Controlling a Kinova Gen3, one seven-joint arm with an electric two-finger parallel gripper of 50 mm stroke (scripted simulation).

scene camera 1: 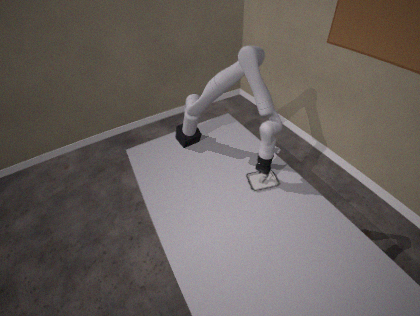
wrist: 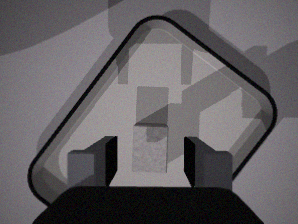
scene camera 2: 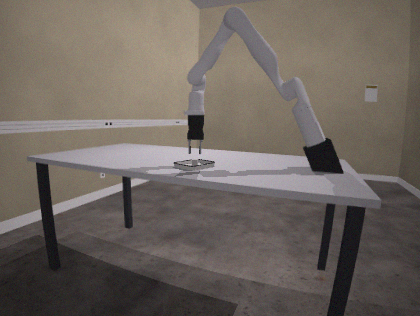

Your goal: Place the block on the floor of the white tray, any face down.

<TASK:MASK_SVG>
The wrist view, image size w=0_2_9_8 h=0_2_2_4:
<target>gripper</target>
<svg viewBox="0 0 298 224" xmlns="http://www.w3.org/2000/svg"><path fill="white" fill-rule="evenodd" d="M32 223L264 224L237 194L232 192L233 155L228 151L216 151L197 137L184 137L184 172L191 187L109 186L117 172L117 136L105 136L84 150L72 150L67 153L67 190L56 198Z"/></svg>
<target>white tray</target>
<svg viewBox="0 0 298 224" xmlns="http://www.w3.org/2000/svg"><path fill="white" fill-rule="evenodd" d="M276 103L266 90L172 19L160 15L146 17L132 28L33 159L27 175L29 188L33 195L48 207L67 190L67 153L72 150L84 150L105 136L118 137L117 172L109 186L191 187L184 172L184 137L197 137L216 151L228 151L233 155L233 181L273 130L277 121ZM136 123L167 124L169 127L166 174L132 172L133 126Z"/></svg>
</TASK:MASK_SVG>
